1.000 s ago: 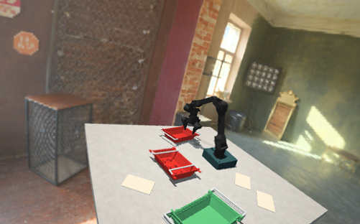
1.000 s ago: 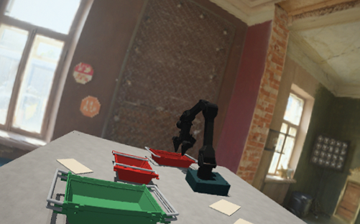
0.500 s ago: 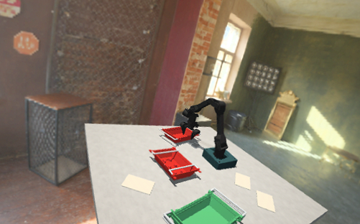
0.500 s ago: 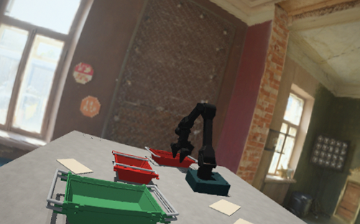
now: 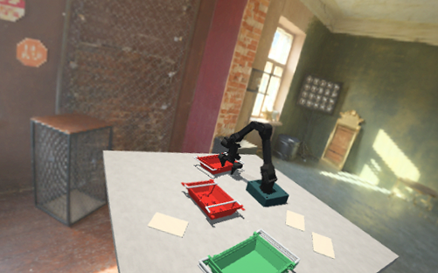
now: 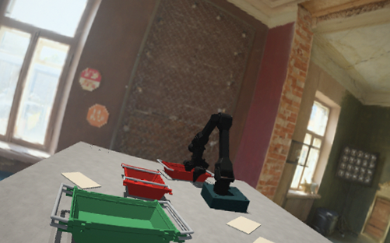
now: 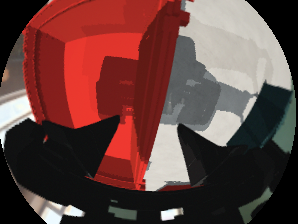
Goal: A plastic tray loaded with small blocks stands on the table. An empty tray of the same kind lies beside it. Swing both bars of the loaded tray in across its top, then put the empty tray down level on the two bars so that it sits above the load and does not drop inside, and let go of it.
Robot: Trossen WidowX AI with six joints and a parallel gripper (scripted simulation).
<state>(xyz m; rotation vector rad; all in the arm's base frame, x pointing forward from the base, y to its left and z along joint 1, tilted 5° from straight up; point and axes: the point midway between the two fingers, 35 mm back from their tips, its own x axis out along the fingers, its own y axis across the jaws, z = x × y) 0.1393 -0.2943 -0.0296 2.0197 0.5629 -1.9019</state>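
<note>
Now: the red tray 40 mm ahead of my gripper tip, 80 mm to the right of it and 30 mm above it.
</note>
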